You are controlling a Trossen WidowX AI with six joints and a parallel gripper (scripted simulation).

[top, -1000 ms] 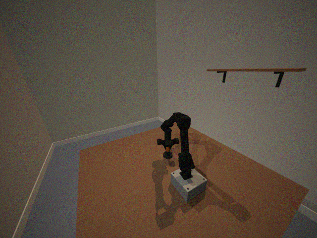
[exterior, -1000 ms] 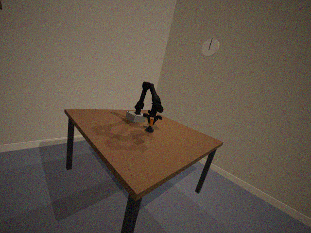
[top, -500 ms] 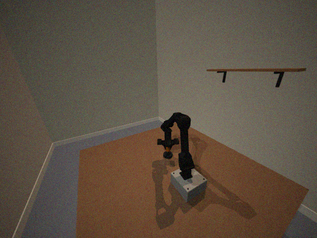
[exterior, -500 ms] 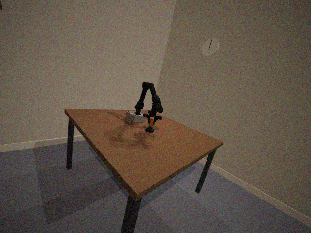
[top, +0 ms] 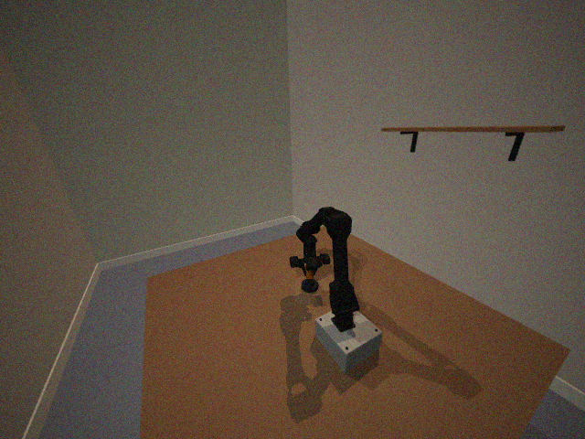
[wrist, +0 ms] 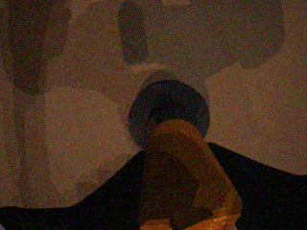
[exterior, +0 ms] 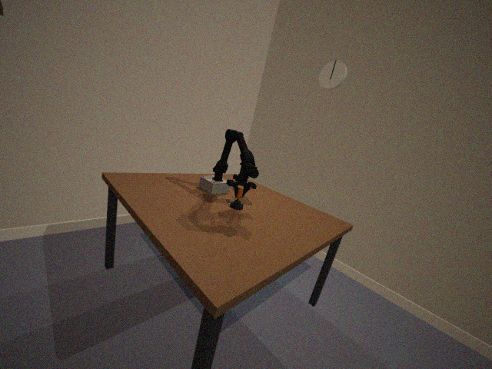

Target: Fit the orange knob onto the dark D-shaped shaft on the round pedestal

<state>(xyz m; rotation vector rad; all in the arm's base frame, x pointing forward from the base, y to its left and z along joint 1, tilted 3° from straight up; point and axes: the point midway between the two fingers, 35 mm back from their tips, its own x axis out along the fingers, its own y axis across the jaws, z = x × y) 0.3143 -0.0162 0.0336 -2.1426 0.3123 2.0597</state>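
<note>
Now: gripper tip 2 cm below the orange knob. From my gripper tip the other things lie so: round pedestal 4 cm below.
</note>
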